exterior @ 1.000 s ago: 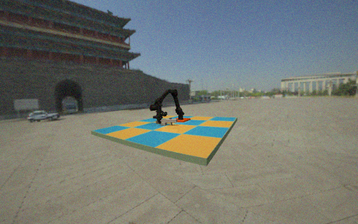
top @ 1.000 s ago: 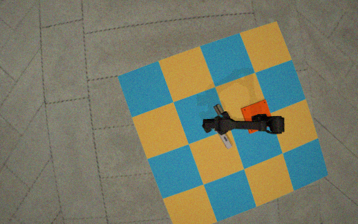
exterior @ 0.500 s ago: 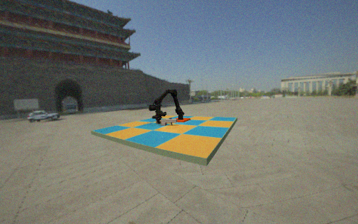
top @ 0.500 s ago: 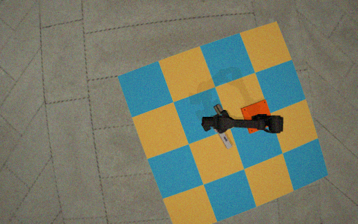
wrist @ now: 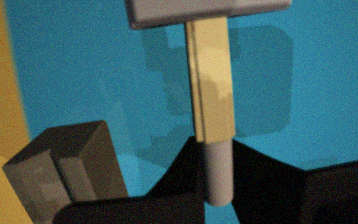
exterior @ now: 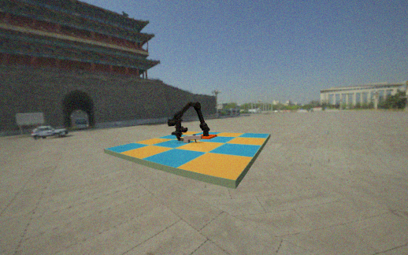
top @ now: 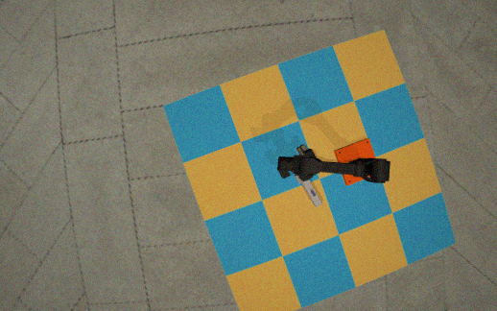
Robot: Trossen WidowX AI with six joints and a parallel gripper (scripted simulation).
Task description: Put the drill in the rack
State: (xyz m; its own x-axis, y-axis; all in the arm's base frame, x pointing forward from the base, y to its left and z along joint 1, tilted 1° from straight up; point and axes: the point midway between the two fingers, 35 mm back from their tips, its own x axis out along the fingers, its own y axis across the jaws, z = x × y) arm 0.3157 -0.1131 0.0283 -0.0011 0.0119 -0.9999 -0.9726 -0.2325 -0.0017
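Now: the tan drill 50 mm to the left of my gripper tip, 30 mm above it and 10 mm behind it. From my gripper tip the other things lie so: pale grey block (140 mm to the left, 30 mm behind, 30 mm above); then rack (70 mm behind, 40 mm to the right).
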